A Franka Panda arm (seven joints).
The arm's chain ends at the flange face. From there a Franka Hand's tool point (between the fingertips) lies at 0.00 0.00 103.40 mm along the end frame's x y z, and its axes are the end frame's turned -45 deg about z.
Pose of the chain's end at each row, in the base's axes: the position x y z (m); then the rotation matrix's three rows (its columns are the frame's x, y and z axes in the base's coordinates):
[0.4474, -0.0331, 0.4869], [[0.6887, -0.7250, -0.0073], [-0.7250, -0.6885, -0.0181], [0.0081, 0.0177, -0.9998]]
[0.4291, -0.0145, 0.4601], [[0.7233, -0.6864, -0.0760], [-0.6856, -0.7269, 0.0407], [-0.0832, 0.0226, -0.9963]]
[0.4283, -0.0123, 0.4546], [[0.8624, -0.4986, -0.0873], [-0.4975, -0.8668, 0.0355], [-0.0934, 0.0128, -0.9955]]
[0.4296, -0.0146, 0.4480], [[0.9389, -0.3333, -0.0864], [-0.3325, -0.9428, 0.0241], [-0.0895, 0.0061, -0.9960]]
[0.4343, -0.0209, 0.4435], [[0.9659, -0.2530, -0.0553], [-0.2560, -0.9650, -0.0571], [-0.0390, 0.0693, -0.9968]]
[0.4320, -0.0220, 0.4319], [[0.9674, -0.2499, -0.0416], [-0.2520, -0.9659, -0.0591], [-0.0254, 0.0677, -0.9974]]
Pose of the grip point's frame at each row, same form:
[0.4466, -0.0350, 0.3835], [[0.9996, -0.0257, -0.0073], [-0.0258, -0.9995, -0.0181], [-0.0068, 0.0182, -0.9998]]
[0.4212, -0.0103, 0.3571], [[0.9968, 0.0261, -0.0760], [0.0292, -0.9988, 0.0407], [-0.0748, -0.0429, -0.9963]]
[0.4193, -0.0086, 0.3517], [[0.9624, 0.2572, -0.0873], [0.2611, -0.9647, 0.0355], [-0.0751, -0.0570, -0.9955]]
[0.4207, -0.0121, 0.3450], [[0.8996, 0.4282, -0.0864], [0.4315, -0.9018, 0.0241], [-0.0676, -0.0590, -0.9960]]
[0.4286, -0.0268, 0.3404], [[0.8619, 0.5041, -0.0553], [0.5013, -0.8634, -0.0571], [-0.0766, 0.0214, -0.9968]]
[0.4277, -0.0281, 0.3288], [[0.8608, 0.5073, -0.0416], [0.5048, -0.8612, -0.0591], [-0.0658, 0.0299, -0.9974]]

